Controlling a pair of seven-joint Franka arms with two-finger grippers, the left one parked.
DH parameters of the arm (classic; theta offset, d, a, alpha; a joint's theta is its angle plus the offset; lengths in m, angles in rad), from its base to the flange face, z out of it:
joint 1: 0 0.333 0 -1.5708
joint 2: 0 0 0 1.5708
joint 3: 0 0.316 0.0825 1.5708
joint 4: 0 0 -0.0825 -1.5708
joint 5: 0 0.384 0 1.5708
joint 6: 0 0 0.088 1.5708
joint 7: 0 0.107 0 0
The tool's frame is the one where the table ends.
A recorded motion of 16 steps. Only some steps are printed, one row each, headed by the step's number.
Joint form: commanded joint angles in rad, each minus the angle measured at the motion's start. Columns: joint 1, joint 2, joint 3, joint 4, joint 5, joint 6, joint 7.
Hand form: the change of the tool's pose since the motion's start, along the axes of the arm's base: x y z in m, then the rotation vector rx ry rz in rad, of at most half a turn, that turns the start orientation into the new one. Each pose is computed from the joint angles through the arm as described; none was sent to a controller.
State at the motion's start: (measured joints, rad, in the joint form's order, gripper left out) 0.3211 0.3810 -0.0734 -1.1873 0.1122 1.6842 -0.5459
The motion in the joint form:
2: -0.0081 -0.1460 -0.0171 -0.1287 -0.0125 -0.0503 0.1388
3: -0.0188 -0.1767 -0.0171 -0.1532 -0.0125 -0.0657 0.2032
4: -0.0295 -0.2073 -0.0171 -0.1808 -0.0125 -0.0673 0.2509
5: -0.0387 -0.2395 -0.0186 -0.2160 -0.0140 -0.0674 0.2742
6: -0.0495 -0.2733 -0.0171 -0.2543 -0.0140 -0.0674 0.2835
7: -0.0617 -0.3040 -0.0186 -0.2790 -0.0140 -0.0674 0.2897
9: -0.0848 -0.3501 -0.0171 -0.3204 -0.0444 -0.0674 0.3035
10: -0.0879 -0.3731 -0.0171 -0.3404 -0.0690 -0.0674 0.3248
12: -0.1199 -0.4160 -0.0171 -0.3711 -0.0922 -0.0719 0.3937
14: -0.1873 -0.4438 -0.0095 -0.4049 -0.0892 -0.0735 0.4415
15: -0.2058 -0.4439 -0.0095 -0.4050 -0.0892 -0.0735 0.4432
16: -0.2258 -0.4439 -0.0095 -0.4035 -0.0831 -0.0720 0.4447
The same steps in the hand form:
2: -0.0386 -0.0300 0.0288 -0.0031 0.0446 -0.1612
3: -0.0469 -0.0396 0.0348 0.0017 0.0609 -0.2351
4: -0.0541 -0.0489 0.0404 0.0086 0.0654 -0.2933
5: -0.0619 -0.0583 0.0431 0.0108 0.0712 -0.3277
6: -0.0706 -0.0667 0.0450 0.0132 0.0776 -0.3466
7: -0.0780 -0.0772 0.0512 0.0188 0.0735 -0.3664
9: -0.0892 -0.0961 0.0577 -0.0025 0.0616 -0.4036
10: -0.0956 -0.1020 0.0610 -0.0209 0.0529 -0.4294
12: -0.1067 -0.1250 0.0696 -0.0293 0.0445 -0.5311
14: -0.1130 -0.1584 0.0684 -0.0214 0.0579 -0.6379
15: -0.1126 -0.1683 0.0684 -0.0207 0.0583 -0.6581
16: -0.1122 -0.1785 0.0693 -0.0131 0.0579 -0.6792

